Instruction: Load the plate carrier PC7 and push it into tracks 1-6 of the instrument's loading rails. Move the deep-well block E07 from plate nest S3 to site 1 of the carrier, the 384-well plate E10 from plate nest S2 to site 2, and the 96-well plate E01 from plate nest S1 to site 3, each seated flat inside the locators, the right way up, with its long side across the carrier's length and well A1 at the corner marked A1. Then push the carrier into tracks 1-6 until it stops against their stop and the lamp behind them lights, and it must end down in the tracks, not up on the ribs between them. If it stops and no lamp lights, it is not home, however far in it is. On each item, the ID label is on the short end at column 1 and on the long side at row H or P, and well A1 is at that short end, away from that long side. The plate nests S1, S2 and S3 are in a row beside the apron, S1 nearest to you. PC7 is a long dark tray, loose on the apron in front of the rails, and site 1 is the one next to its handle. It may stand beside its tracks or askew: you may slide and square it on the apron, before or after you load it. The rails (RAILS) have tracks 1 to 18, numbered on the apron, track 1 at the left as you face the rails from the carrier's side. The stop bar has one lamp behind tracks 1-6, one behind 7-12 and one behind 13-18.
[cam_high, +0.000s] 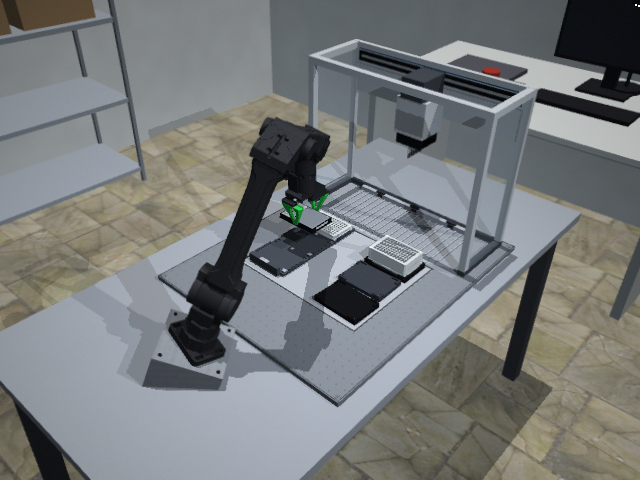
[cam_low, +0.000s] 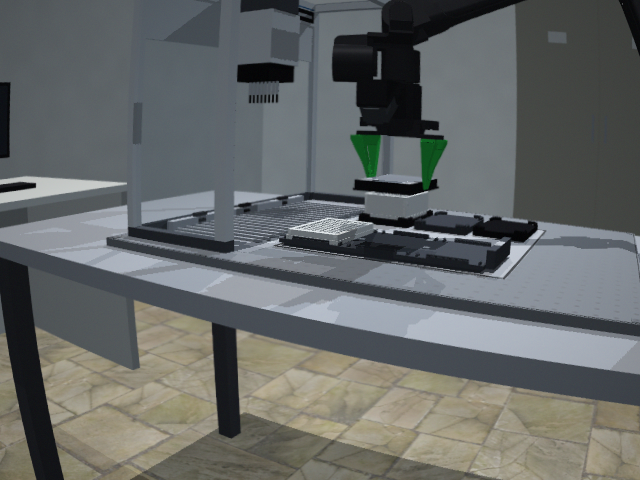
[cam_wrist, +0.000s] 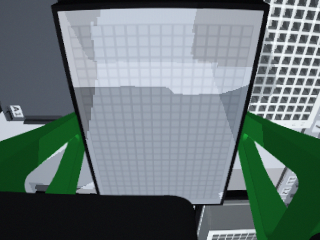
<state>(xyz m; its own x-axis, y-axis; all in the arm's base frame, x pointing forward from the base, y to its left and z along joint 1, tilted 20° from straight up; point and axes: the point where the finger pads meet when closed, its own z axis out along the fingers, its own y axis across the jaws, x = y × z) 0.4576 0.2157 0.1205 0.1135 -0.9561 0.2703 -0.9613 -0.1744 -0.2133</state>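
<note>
My gripper is now 8 cm above the dark plate carrier PC7. Also, from my hand: 96-well plate E01: 10 cm ahead, 8 cm below, 2 cm to the left; plate nest S2: 25 cm to the right, 10 cm below, 2 cm ahead; plate nest S3: 24 cm to the right, 13 cm ahead, 10 cm below.
</note>
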